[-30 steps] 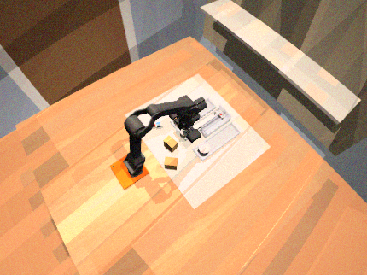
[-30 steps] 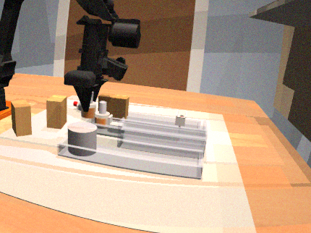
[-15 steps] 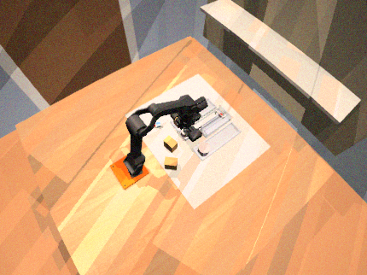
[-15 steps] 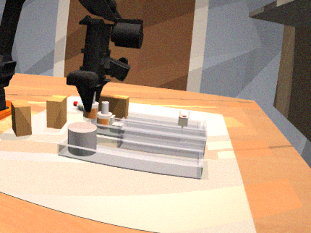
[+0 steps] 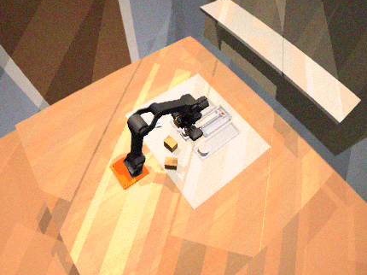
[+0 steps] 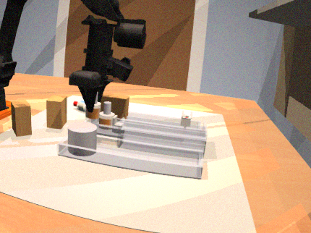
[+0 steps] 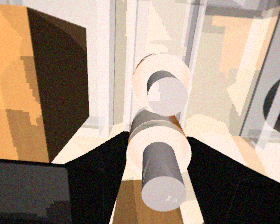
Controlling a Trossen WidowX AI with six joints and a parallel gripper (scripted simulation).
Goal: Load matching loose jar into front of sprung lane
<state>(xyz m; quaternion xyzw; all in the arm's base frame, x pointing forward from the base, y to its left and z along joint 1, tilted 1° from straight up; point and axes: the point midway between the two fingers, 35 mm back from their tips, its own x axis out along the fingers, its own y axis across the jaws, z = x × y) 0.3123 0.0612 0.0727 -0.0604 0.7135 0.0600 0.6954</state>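
The wide grey cylinder lies 120 mm to the right of my gripper tip, 40 mm ahead of it and 20 mm below it.
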